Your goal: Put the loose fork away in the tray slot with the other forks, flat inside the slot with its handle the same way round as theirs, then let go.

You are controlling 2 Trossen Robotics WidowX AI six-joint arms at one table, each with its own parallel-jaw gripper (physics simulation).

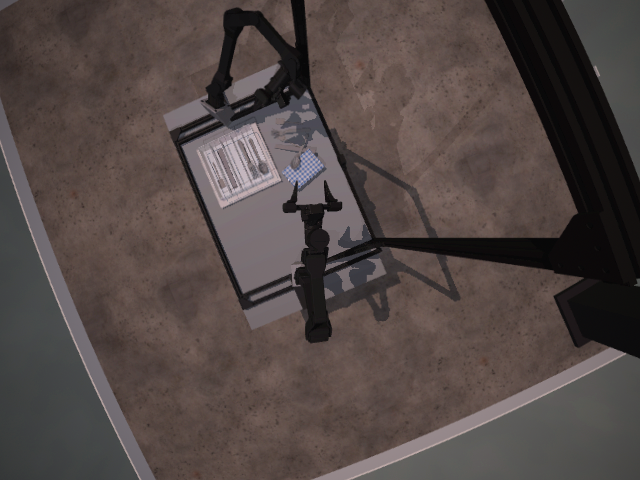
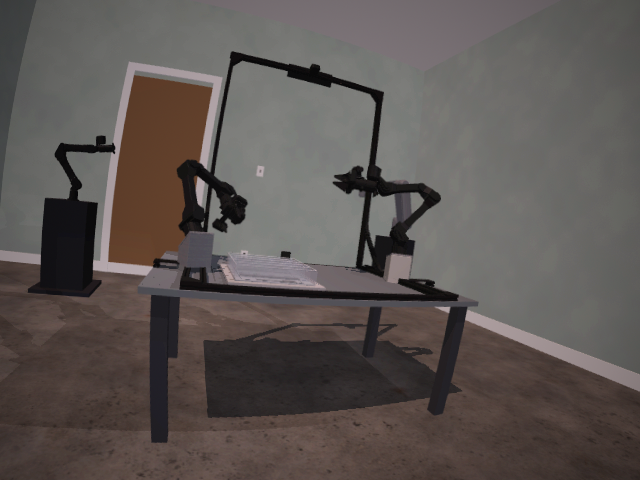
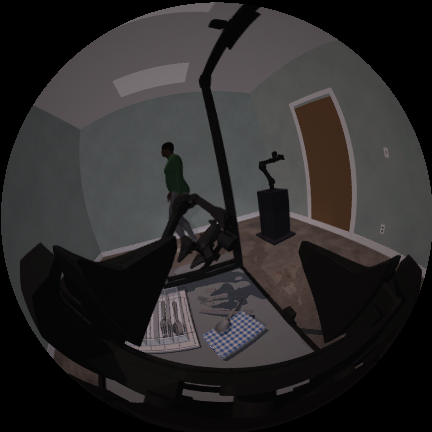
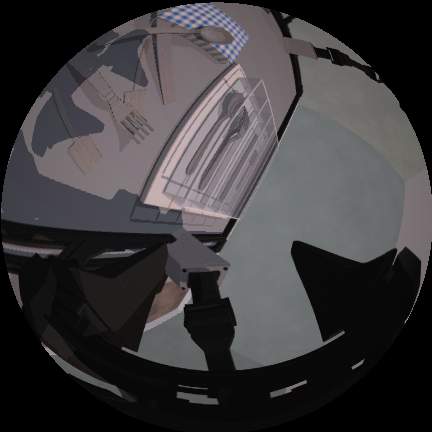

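Observation:
The loose fork [image 4: 117, 107] [image 1: 280, 134] lies on the table beside the tray, tines toward the tray, its handle partly in shadow and pointing away. The clear slotted tray [image 1: 252, 191] [image 3: 191, 330] [image 4: 159, 187] holds a fork [image 4: 240, 122] and a spoon [image 4: 230, 104] in its slots; both handles point to the right arm's end. My right gripper [image 4: 231, 249] is open and empty, above the table near its own base, pointing away from the loose fork. My left gripper [image 1: 311, 182] [image 2: 337, 180] is open and empty, high above the table.
A spoon [image 4: 215, 35] rests on a blue checked cloth [image 1: 310, 167] [image 3: 235, 336]. Spatula-like pieces [image 4: 85, 155] [image 4: 135, 97] lie on either side of the loose fork. A long flat wooden piece [image 4: 166, 87] lies between it and the cloth. A black frame borders the table.

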